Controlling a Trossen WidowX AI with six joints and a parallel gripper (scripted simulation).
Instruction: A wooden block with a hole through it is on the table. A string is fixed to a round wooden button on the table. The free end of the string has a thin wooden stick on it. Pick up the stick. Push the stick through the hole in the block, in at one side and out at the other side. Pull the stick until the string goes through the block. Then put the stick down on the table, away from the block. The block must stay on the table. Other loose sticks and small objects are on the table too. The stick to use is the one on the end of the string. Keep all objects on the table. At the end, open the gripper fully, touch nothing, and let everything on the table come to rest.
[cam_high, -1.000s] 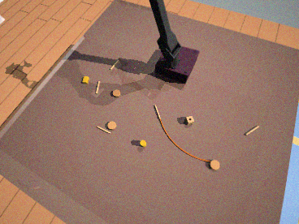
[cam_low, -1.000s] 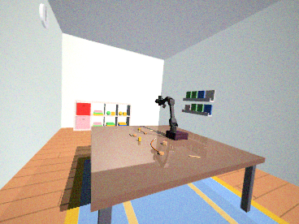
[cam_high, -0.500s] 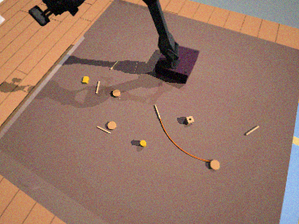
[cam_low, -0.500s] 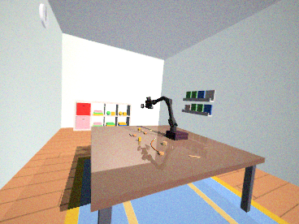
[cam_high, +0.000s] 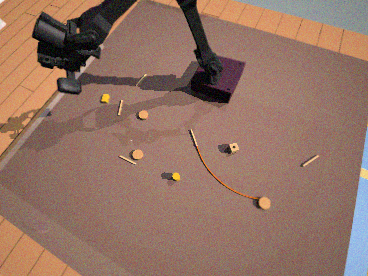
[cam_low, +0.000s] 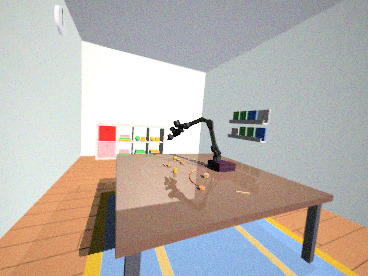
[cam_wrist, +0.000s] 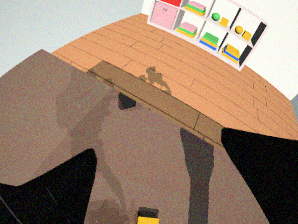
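Now: the small wooden block 64 cm to the left of my gripper tip, 20 cm below it and 13 cm behind it. Also, from my gripper tip: yellow cylinder (50 cm to the left, 20 cm below, 8 cm ahead); then thin wooden stick (49 cm to the left, 21 cm below, 9 cm behind); then yellow cube (21 cm below, 7 cm behind, 3 cm to the left).
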